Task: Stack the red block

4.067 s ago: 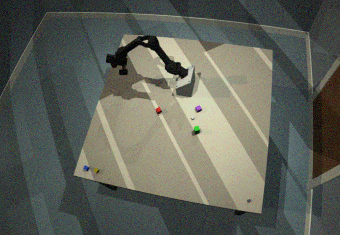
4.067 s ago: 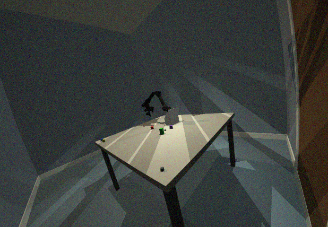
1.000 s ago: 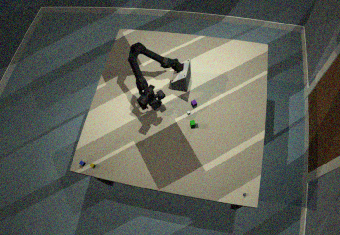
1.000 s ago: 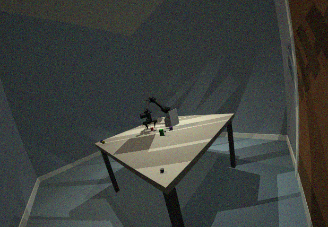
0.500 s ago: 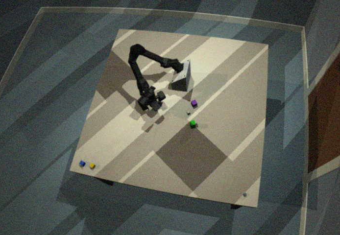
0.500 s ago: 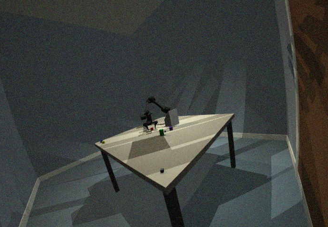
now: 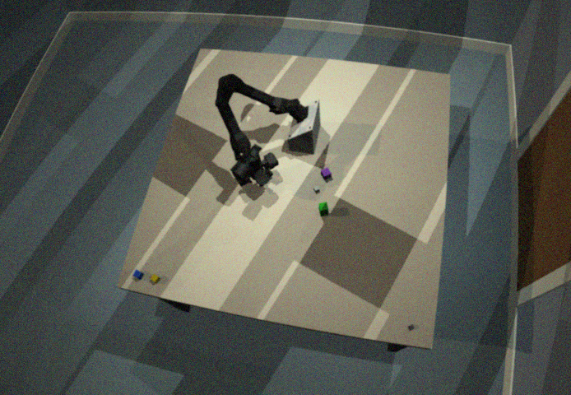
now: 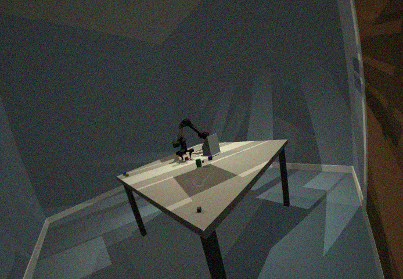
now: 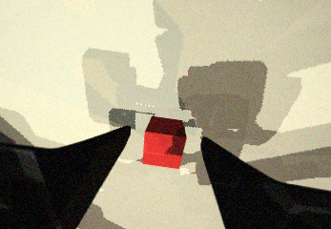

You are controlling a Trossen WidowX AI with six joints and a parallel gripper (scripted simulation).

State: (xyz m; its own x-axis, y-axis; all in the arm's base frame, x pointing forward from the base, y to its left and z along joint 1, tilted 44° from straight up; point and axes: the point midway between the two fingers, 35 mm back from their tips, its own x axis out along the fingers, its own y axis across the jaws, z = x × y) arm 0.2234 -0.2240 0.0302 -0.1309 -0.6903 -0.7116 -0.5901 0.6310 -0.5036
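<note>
My gripper tip is 25 cm to the right of the white block and 4 cm short of it. Round my gripper tip: purple block (29 cm to the left, 3 cm behind, 1 cm above); then red block (1 cm above); then yellow block (48 cm ahead, 38 cm to the right, 1 cm above).
</note>
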